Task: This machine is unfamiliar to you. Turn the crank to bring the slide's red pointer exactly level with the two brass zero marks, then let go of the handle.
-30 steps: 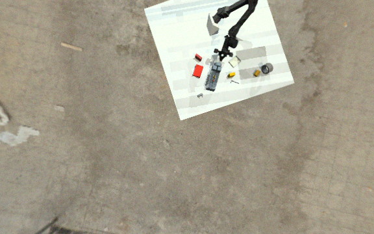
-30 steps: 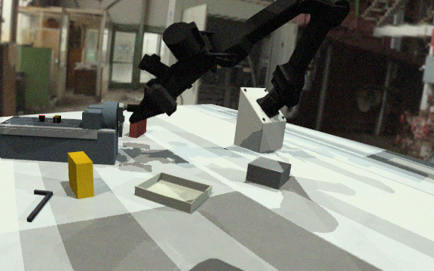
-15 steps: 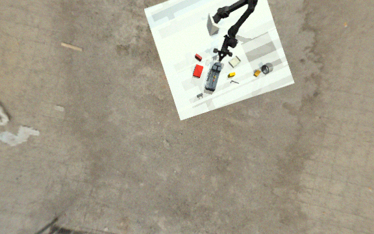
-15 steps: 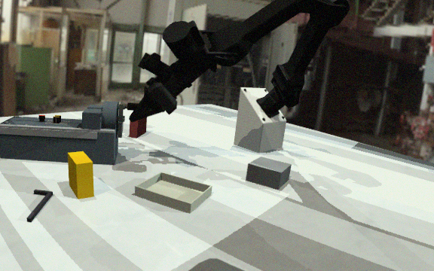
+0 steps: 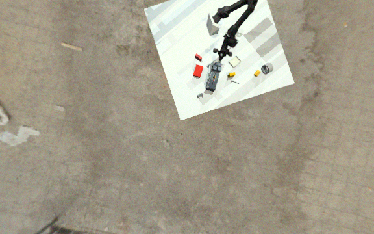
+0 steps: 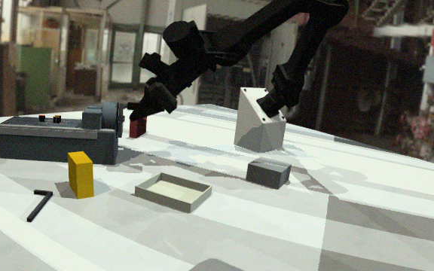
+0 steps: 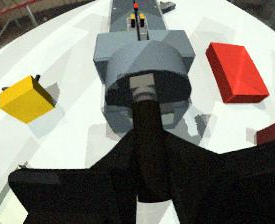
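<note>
Right now the dark crank handle is 3 cm above my gripper tip, 1 cm to the left of it and 1 cm behind it. From my gripper tip the other things lie so: red pointer: 15 cm ahead, 14 cm to the right, 1 cm below; then shallow grey tray: 18 cm to the left, 9 cm below, 5 cm ahead; then yellow block: 17 cm ahead, 8 cm to the left, 6 cm below.
</note>
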